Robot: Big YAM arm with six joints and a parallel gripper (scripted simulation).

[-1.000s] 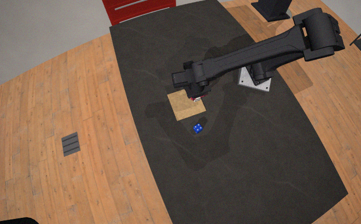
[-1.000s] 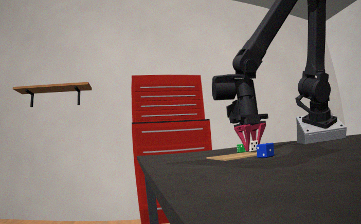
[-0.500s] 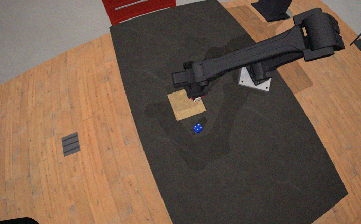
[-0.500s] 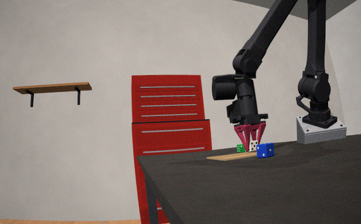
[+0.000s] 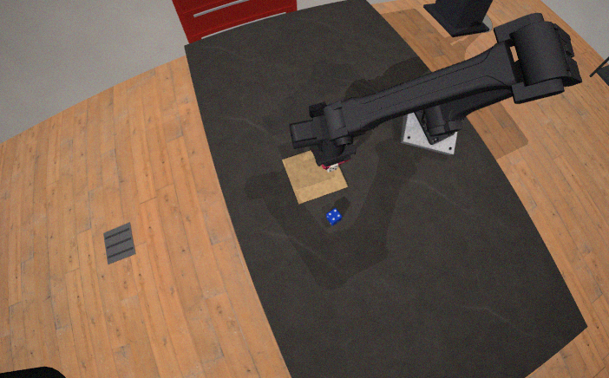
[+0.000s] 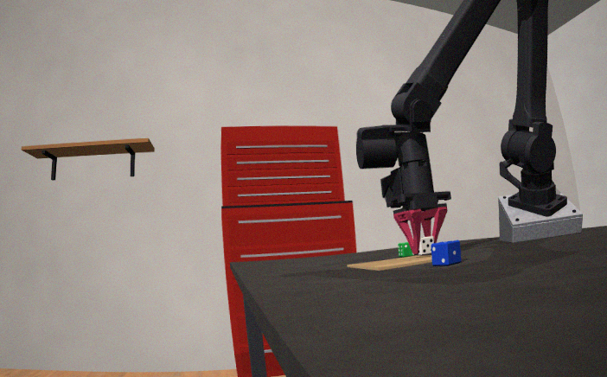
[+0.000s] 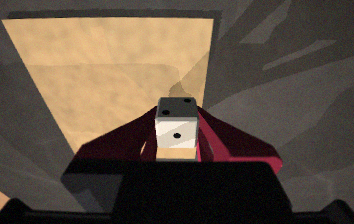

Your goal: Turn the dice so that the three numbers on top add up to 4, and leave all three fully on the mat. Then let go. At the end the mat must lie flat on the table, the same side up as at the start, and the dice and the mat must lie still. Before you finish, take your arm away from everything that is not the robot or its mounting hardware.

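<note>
The white die lies right at my hand. The rest, counted from my hand: blue die: 50 mm ahead, 140 mm to the left; green die: 40 mm behind, 140 mm to the right; tan mat: 50 mm ahead, 20 mm below.
</note>
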